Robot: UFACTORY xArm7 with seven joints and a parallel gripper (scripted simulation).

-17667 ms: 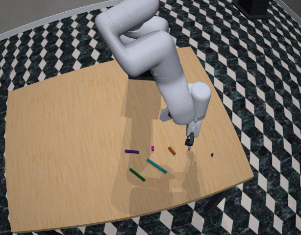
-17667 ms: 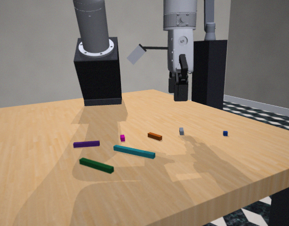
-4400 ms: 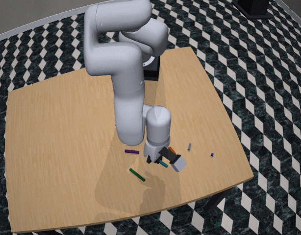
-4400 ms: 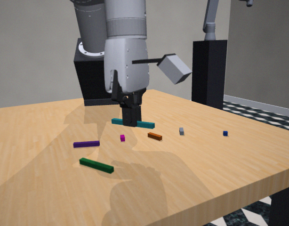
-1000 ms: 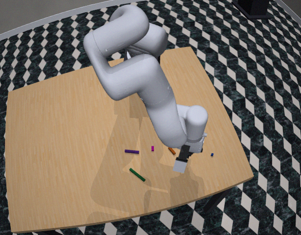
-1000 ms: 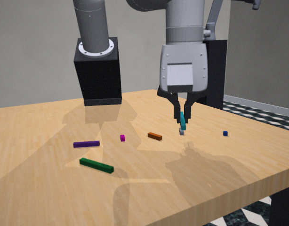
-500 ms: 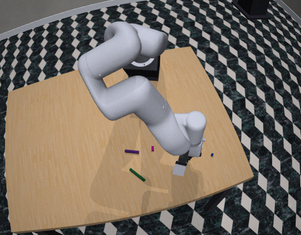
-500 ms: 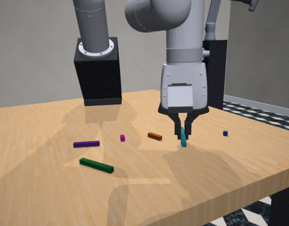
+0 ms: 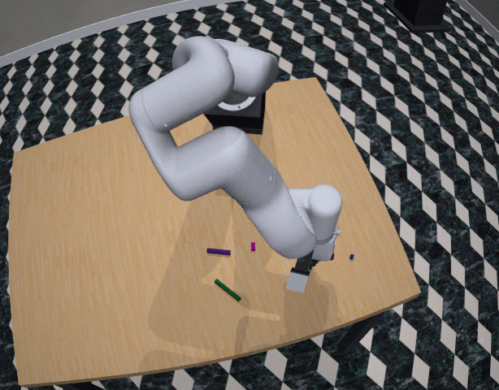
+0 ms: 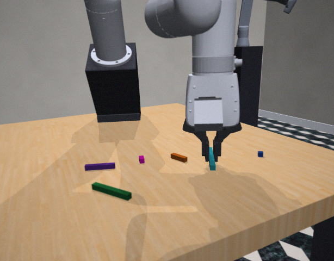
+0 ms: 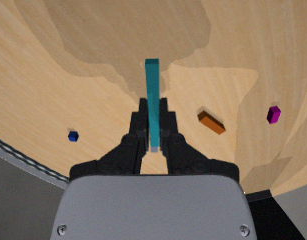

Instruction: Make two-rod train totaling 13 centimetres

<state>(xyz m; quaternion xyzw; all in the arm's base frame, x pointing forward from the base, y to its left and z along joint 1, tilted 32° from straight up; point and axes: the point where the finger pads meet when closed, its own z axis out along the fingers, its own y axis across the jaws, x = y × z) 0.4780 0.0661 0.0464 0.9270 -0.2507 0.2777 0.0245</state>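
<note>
The turquoise rod is 2 cm below my hand. From my hand the other things lie so: blue rod: 2 cm ahead, 12 cm to the left, 3 cm below; grey rod: 6 cm behind, 4 cm to the left, 3 cm below; orange rod: 6 cm behind, 4 cm to the right, 3 cm below.
</note>
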